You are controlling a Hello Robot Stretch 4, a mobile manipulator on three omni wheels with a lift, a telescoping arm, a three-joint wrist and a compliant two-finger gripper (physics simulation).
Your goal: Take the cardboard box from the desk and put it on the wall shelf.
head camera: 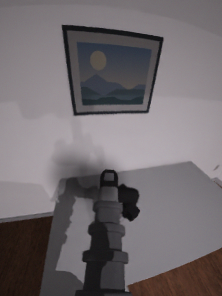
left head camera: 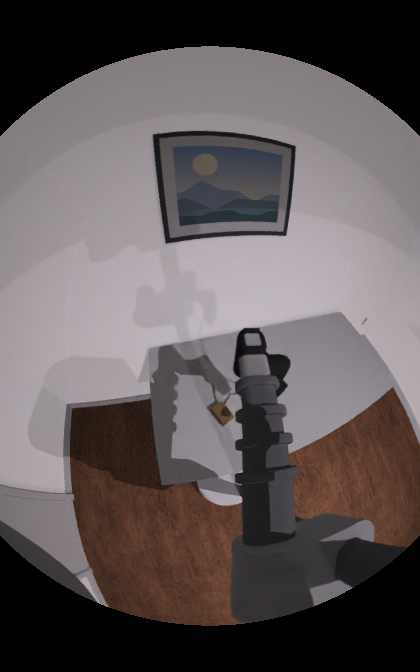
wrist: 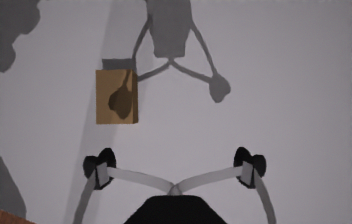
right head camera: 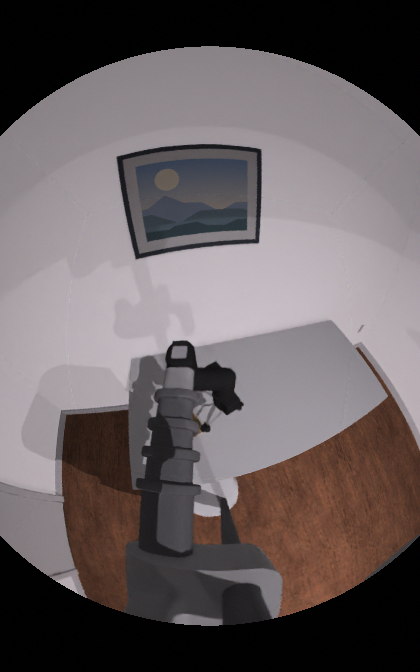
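Note:
A small brown cardboard box [left head camera: 220, 416] [wrist: 107, 87] lies on the grey-white desk [head camera: 170, 210] [left head camera: 320, 360] [right head camera: 290, 380] [wrist: 300, 75]. In the wrist view it is above and left of the middle between the fingers, with a finger's shadow on it. My gripper [wrist: 174, 160] is open and empty, its two black fingertips wide apart, above the desk top and apart from the box. In the right head view the arm hides most of the box; a fingertip shows beside it. The wall shelf does not show in these views.
A framed mountain picture [head camera: 112, 72] [left head camera: 225, 187] [right head camera: 192, 200] hangs on the wall behind the desk. A round white seat [left head camera: 222, 492] [right head camera: 227, 495] shows at the desk's front edge. Brown wooden floor [left head camera: 150, 540] [right head camera: 320, 505] lies in front of the desk.

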